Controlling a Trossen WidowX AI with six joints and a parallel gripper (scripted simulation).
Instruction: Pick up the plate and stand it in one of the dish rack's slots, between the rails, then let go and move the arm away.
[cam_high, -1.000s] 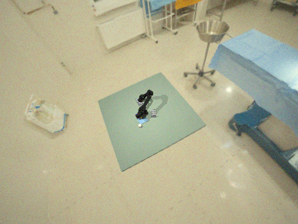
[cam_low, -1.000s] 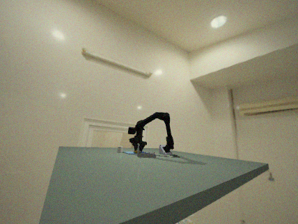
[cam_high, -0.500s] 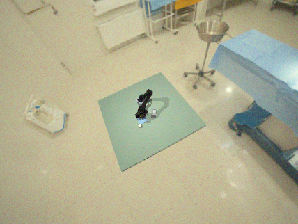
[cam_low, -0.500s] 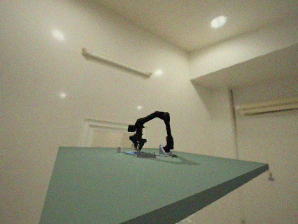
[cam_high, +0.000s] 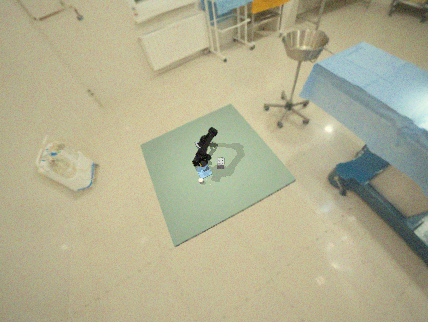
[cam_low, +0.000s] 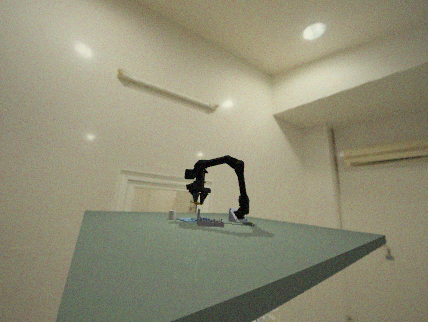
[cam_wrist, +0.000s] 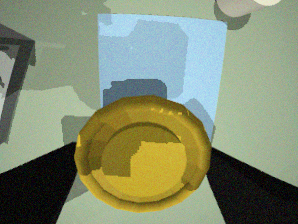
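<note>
My gripper tip is 18 cm to the right of the grey dish rack, 8 cm above it and 4 cm short of it. Also, from my gripper tip: yellow plate 1 cm above; then white cup 12 cm ahead, 10 cm to the right, 7 cm below; then blue mat 10 cm below, 2 cm to the right, 2 cm ahead.
</note>
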